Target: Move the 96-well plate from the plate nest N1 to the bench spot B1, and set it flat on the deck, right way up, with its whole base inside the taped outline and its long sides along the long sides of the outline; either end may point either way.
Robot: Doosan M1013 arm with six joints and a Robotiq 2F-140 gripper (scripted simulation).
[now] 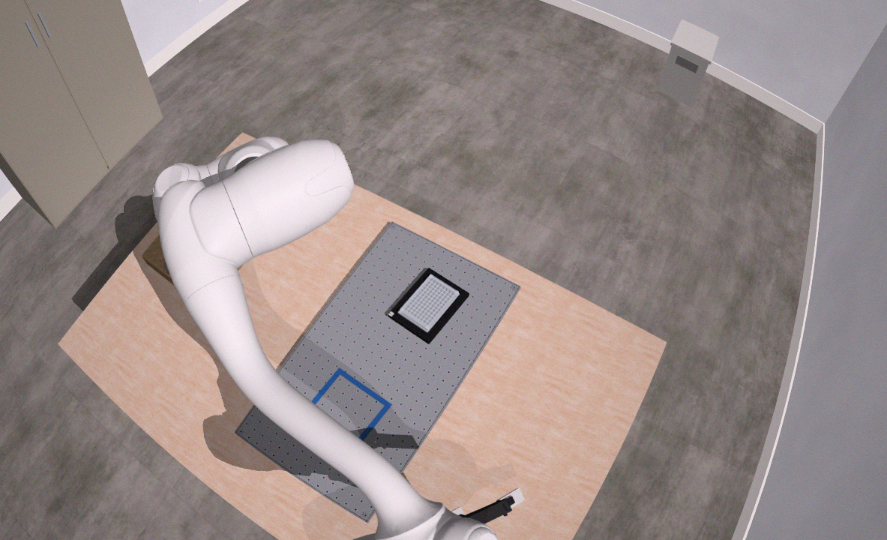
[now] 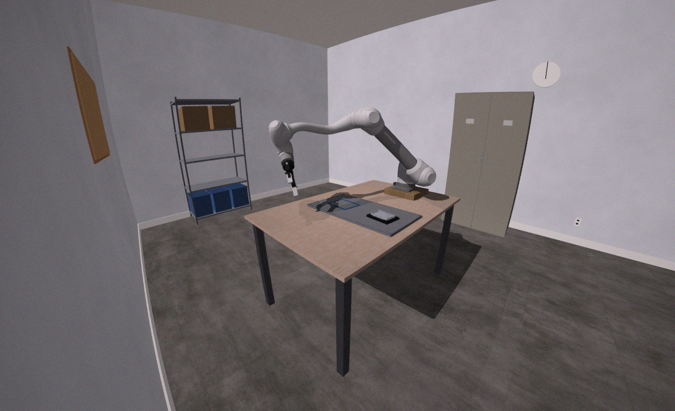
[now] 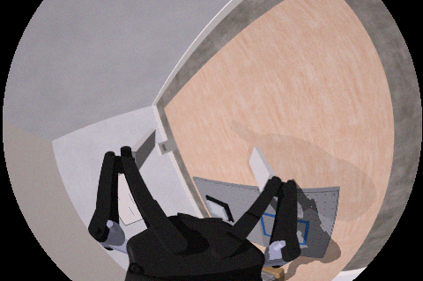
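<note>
The white 96-well plate is 41 cm behind my hand, 36 cm to the left of it and 17 cm below it. The rest, counted from my hand: black plate nest 41 cm behind, 36 cm to the left, 18 cm below.
</note>
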